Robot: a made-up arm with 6 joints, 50 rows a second.
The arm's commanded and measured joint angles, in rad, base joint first. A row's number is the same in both.
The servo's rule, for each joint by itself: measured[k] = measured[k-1] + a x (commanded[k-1-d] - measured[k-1]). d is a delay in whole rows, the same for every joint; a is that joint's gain. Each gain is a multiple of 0.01, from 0.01 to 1. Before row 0 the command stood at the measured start. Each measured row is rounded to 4 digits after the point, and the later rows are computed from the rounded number. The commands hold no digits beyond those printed.
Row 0, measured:
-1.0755, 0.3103, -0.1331, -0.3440, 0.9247, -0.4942
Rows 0 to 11, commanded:
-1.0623, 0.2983, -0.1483, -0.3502, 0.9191, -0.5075
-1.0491, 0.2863, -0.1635, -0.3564, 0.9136, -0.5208
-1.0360, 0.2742, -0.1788, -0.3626, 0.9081, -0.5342
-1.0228, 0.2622, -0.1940, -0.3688, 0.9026, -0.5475
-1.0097, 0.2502, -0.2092, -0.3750, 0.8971, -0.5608
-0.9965, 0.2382, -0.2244, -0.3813, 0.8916, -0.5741
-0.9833, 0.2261, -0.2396, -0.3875, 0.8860, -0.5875
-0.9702, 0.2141, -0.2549, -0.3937, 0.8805, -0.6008
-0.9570, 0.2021, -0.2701, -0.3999, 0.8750, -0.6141
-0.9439, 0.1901, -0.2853, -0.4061, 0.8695, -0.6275
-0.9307, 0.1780, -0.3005, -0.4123, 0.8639, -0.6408
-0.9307, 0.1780, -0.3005, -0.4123, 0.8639, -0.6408
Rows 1 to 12, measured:
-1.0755, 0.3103, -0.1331, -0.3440, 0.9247, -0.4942
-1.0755, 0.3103, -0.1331, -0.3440, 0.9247, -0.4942
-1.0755, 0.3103, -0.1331, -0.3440, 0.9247, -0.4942
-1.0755, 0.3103, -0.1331, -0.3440, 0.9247, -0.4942
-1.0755, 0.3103, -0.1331, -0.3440, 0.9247, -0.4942
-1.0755, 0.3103, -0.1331, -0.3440, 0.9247, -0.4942
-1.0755, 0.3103, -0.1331, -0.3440, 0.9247, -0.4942
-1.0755, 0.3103, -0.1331, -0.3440, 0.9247, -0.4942
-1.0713, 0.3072, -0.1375, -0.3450, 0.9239, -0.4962
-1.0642, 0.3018, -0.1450, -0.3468, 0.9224, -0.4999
-1.0552, 0.2946, -0.1548, -0.3493, 0.9203, -0.5050
-1.0448, 0.2862, -0.1662, -0.3524, 0.9176, -0.5114
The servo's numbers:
d 8
a 0.32 0.26 0.29 0.16 0.15 0.15

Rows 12 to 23, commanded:
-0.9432, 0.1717, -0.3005, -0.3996, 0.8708, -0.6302
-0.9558, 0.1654, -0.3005, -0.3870, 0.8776, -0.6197
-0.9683, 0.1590, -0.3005, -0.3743, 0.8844, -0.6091
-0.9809, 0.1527, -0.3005, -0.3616, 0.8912, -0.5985
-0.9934, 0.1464, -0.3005, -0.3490, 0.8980, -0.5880
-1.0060, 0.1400, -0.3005, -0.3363, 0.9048, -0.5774
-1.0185, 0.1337, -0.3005, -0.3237, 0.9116, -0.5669
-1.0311, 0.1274, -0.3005, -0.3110, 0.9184, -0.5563
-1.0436, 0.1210, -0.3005, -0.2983, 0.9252, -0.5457
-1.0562, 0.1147, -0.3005, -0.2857, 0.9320, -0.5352
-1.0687, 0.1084, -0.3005, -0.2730, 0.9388, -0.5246
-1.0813, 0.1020, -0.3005, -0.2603, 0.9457, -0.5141
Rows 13 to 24, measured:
-1.0336, 0.2768, -0.1787, -0.3560, 0.9145, -0.5188
-1.0217, 0.2668, -0.1920, -0.3600, 0.9111, -0.5271
-1.0094, 0.2562, -0.2058, -0.3644, 0.9073, -0.5362
-0.9969, 0.2453, -0.2200, -0.3691, 0.9033, -0.5459
-0.9841, 0.2341, -0.2345, -0.3740, 0.8991, -0.5561
-0.9712, 0.2227, -0.2492, -0.3791, 0.8947, -0.5668
-0.9582, 0.2111, -0.2641, -0.3844, 0.8901, -0.5779
-0.9494, 0.2025, -0.2747, -0.3889, 0.8862, -0.5873
-0.9474, 0.1945, -0.2822, -0.3906, 0.8839, -0.5937
-0.9501, 0.1869, -0.2875, -0.3900, 0.8830, -0.5976
-0.9559, 0.1796, -0.2913, -0.3875, 0.8832, -0.5993
-0.9639, 0.1726, -0.2940, -0.3834, 0.8844, -0.5992

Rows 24 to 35, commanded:
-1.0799, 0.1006, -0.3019, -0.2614, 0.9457, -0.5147
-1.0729, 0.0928, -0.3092, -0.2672, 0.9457, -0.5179
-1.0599, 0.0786, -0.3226, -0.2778, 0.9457, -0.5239
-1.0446, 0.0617, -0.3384, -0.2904, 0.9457, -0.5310
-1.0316, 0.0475, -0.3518, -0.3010, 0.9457, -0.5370
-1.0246, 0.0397, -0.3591, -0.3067, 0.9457, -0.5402
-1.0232, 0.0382, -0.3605, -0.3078, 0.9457, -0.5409
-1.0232, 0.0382, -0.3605, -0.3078, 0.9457, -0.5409
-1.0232, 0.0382, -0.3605, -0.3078, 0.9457, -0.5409
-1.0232, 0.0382, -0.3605, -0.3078, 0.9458, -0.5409
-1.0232, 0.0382, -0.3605, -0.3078, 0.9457, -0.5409
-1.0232, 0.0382, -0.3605, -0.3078, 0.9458, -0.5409
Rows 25 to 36, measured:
-0.9733, 0.1658, -0.2959, -0.3779, 0.8864, -0.5975
-0.9838, 0.1591, -0.2972, -0.3712, 0.8892, -0.5945
-0.9949, 0.1525, -0.2982, -0.3636, 0.8926, -0.5904
-1.0065, 0.1460, -0.2989, -0.3552, 0.8965, -0.5853
-1.0184, 0.1395, -0.2994, -0.3461, 0.9008, -0.5794
-1.0305, 0.1331, -0.2997, -0.3364, 0.9055, -0.5728
-1.0427, 0.1267, -0.2999, -0.3263, 0.9105, -0.5656
-1.0551, 0.1203, -0.3001, -0.3157, 0.9158, -0.5579
-1.0630, 0.1152, -0.3006, -0.3070, 0.9203, -0.5514
-1.0662, 0.1094, -0.3031, -0.3006, 0.9241, -0.5464
-1.0642, 0.1014, -0.3088, -0.2970, 0.9273, -0.5430
-1.0579, 0.0911, -0.3174, -0.2959, 0.9301, -0.5412

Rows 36 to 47, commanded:
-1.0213, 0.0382, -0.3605, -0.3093, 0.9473, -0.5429
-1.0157, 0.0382, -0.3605, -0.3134, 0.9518, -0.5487
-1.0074, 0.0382, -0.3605, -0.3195, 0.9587, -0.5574
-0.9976, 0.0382, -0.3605, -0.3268, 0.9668, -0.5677
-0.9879, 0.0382, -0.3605, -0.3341, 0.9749, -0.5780
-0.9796, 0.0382, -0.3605, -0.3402, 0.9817, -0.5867
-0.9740, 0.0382, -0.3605, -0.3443, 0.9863, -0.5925
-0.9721, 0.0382, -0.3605, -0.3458, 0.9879, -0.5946
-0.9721, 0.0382, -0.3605, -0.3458, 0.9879, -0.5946
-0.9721, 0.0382, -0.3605, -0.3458, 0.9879, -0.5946
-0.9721, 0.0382, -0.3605, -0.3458, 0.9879, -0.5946
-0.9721, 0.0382, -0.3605, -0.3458, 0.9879, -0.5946
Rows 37 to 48, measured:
-1.0495, 0.0798, -0.3274, -0.2967, 0.9324, -0.5406
-1.0415, 0.0694, -0.3366, -0.2983, 0.9344, -0.5405
-1.0356, 0.0613, -0.3435, -0.2998, 0.9361, -0.5406
-1.0316, 0.0553, -0.3484, -0.3011, 0.9375, -0.5406
-1.0289, 0.0509, -0.3519, -0.3022, 0.9387, -0.5406
-1.0271, 0.0476, -0.3544, -0.3031, 0.9398, -0.5406
-1.0259, 0.0452, -0.3562, -0.3039, 0.9407, -0.5406
-1.0250, 0.0434, -0.3574, -0.3045, 0.9415, -0.5406
-1.0238, 0.0420, -0.3583, -0.3053, 0.9424, -0.5409
-1.0212, 0.0410, -0.3589, -0.3066, 0.9438, -0.5421
-1.0168, 0.0403, -0.3594, -0.3087, 0.9460, -0.5444
-1.0107, 0.0398, -0.3597, -0.3116, 0.9491, -0.5479

